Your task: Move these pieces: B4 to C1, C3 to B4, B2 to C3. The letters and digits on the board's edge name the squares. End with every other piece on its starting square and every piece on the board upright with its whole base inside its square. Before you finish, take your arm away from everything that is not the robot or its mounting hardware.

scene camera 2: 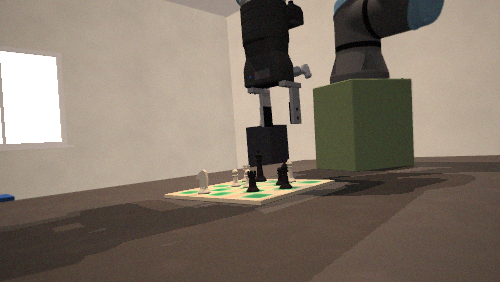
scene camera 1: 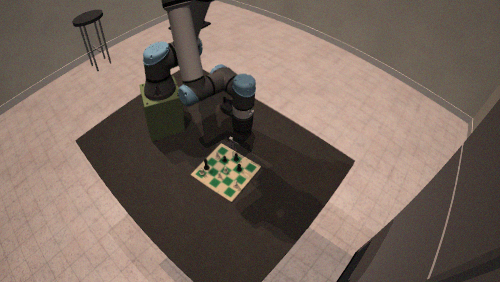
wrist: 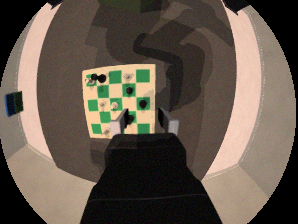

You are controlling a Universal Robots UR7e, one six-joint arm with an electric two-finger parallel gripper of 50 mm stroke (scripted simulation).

Labels:
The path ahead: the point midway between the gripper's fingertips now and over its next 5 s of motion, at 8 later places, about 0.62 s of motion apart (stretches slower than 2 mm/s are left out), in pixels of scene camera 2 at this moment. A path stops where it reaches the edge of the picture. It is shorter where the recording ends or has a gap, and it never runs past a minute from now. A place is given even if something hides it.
My gripper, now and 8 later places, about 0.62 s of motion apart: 281,125; 276,127; 261,132; 248,135; 245,137; 245,146; 246,159; 247,166; 248,178

